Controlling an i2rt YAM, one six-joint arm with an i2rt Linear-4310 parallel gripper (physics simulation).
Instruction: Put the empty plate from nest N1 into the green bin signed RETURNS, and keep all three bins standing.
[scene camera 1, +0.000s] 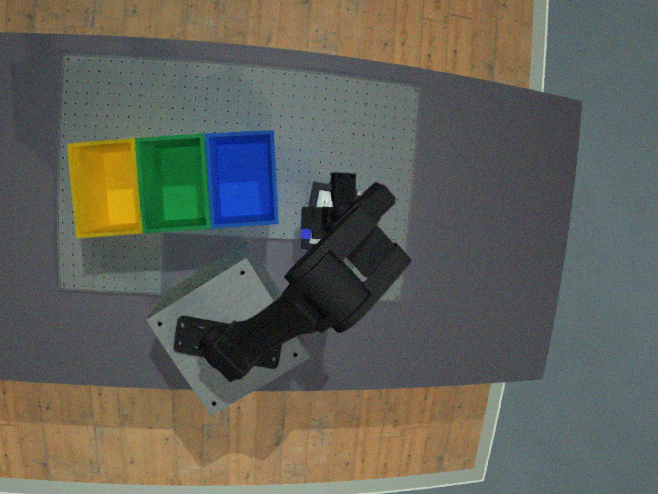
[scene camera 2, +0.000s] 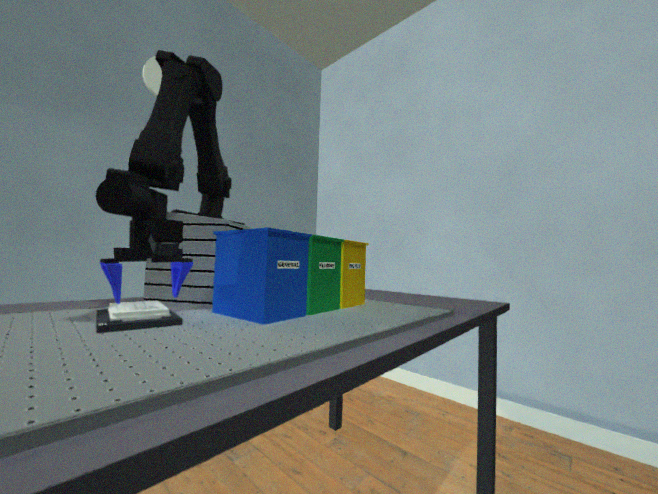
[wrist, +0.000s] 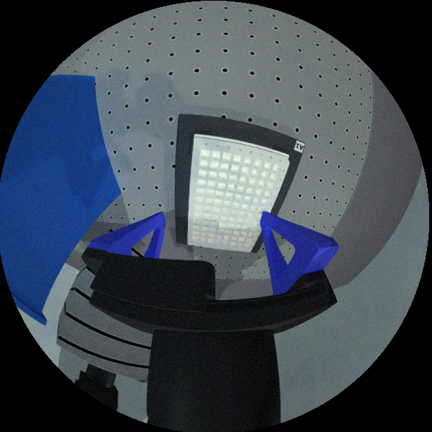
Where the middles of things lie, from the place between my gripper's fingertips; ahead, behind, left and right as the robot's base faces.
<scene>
I see the white well plate (scene camera 2: 126, 311) 1 cm ahead of my hand, 2 cm to the right of it and 2 cm below it. Round my hand: dark nest (scene camera 2: 102, 316): 1 cm ahead, 2 cm to the right, 3 cm below; then blue bin (scene camera 2: 260, 275): 6 cm ahead, 20 cm to the left, 5 cm above; then green bin (scene camera 1: 172, 170): 3 cm ahead, 33 cm to the left, 5 cm above.
</scene>
